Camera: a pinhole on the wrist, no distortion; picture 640 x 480 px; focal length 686.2 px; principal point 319.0 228.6 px. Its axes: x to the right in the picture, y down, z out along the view. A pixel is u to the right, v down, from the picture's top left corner.
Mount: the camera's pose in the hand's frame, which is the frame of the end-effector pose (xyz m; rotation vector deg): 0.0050 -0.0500 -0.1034 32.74 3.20 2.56
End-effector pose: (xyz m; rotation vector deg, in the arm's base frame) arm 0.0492 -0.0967 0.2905 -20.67 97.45 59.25
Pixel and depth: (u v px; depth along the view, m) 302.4 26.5 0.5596
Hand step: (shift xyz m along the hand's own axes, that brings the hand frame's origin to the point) 0.0324 -0.4910 0.2778
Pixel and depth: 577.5 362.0 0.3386
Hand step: 0.1526 -0.1699 0.2114
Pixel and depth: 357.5 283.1 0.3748
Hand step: 0.0496 -0.2258 0.2266
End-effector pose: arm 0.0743 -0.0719 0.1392 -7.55 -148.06 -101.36
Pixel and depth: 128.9 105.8 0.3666
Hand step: -0.0706 -0.3086 0.1730
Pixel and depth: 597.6 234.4 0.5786
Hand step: 0.2769 -0.3443 0.3756
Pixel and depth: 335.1 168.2 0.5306
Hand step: 0.0533 -0.3746 0.3163
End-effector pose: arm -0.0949 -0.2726 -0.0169 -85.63 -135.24 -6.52
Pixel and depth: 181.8 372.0 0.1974
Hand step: -0.0226 -0.1240 0.0863
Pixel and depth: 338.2 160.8 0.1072
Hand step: 0.0153 -0.1165 -0.0192
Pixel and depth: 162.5 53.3 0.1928
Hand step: -0.0250 -0.1979 0.0336
